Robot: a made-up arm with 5 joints. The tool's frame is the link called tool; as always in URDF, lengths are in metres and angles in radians. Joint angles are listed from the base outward. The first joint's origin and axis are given. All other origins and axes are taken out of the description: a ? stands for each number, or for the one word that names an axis. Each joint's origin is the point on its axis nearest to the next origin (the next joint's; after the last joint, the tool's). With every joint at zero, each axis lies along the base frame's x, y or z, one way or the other. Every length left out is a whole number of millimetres.
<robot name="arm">
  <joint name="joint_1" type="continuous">
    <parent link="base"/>
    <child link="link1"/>
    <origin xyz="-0.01 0 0.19" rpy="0 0 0"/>
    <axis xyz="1 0 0"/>
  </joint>
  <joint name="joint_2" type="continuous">
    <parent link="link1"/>
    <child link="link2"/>
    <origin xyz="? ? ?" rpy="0 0 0"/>
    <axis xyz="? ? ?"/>
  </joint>
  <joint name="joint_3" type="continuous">
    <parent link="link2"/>
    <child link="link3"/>
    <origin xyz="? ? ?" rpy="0 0 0"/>
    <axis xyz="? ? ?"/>
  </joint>
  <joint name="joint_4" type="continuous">
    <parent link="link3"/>
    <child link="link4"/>
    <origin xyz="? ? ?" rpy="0 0 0"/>
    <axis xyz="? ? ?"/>
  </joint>
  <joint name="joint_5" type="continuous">
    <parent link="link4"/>
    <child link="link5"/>
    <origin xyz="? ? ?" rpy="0 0 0"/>
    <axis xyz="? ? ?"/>
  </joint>
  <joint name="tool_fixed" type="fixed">
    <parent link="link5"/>
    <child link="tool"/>
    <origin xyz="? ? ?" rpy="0 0 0"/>
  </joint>
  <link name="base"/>
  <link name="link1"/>
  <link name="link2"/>
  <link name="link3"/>
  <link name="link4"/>
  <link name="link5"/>
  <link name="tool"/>
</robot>
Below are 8 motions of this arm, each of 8 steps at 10 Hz.
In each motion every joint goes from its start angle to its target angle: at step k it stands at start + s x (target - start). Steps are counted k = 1, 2, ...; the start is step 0. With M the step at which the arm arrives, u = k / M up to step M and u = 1 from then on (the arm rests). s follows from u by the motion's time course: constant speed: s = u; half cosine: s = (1 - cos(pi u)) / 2; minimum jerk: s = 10 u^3 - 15 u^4 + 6 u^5.
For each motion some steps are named. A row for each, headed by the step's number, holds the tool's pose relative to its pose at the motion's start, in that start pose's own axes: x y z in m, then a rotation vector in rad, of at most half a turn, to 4 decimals.
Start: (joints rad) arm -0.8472 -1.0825 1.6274 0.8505 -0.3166
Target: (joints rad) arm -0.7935 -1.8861 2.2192 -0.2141 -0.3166
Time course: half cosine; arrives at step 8
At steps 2, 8:
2: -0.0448 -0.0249 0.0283 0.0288 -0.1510 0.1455
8: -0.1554 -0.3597 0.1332 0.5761 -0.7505 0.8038

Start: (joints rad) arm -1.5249 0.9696 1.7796 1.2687 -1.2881
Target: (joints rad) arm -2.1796 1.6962 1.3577 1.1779 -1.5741
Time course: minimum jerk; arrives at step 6
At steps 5, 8:
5: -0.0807 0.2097 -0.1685 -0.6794 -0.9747 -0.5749
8: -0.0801 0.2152 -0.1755 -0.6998 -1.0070 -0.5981

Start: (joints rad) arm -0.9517 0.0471 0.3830 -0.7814 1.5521
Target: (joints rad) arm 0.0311 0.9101 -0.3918 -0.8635 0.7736
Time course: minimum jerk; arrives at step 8
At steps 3, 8:
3: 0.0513 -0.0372 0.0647 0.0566 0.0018 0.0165
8: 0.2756 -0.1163 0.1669 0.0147 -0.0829 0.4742

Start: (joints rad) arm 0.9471 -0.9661 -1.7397 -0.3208 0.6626
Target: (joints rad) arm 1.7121 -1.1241 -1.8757 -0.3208 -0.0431
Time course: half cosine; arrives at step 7
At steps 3, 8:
3: -0.0329 0.0060 0.0841 0.1087 -0.0174 0.0110
8: -0.0387 -0.0141 0.2286 0.2488 -0.0254 0.0065

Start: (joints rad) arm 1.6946 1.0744 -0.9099 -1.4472 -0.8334
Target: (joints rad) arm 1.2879 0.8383 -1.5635 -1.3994 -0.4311
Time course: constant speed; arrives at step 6
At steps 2, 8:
2: 0.0244 0.1222 -0.0164 0.0667 0.2071 0.3076
8: -0.0367 0.3501 -0.0469 0.1113 0.6614 0.9526

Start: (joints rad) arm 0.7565 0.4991 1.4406 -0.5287 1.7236
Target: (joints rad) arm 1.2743 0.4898 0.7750 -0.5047 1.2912
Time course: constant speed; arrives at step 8
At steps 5, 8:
5: -0.0001 -0.0525 0.0829 -0.1124 -0.1118 -0.0871
8: 0.0136 -0.0792 0.1204 -0.2110 -0.1922 -0.1085

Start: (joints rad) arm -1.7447 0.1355 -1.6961 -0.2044 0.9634
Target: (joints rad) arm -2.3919 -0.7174 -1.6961 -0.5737 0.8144
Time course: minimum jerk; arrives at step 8
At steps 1, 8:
1: -0.0014 0.0013 0.0005 0.0017 -0.0053 -0.0168
8: 0.0263 0.1395 -0.0079 -0.1603 -0.5557 -1.0579

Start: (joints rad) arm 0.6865 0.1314 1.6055 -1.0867 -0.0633
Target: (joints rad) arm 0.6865 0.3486 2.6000 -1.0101 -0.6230
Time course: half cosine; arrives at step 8
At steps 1, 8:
1: 0.0005 -0.0093 0.0013 0.0076 -0.0188 -0.0380
8: -0.1437 -0.1762 0.0053 -0.0156 -0.5556 -1.0234

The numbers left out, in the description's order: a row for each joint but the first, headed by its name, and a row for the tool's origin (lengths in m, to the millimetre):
joint_2: xyz 0 -0.26 -0.04, axis 0 1 0
joint_3: xyz -0.34 0 0.07, axis 1 0 0
joint_4: xyz 0 0.06 0.08, axis 0 1 0
joint_5: xyz 0.1 0 0.11, axis 0 1 0
tool: xyz 0.09 0 0.1

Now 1 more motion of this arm.
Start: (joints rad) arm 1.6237 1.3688 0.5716 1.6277 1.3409
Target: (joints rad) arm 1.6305 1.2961 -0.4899 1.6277 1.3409
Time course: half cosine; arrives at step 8
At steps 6, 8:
6: -0.0055 -0.1448 0.0100 0.8886 -0.0631 -0.1689
8: -0.0087 -0.1666 0.0001 1.0419 -0.0759 -0.1922

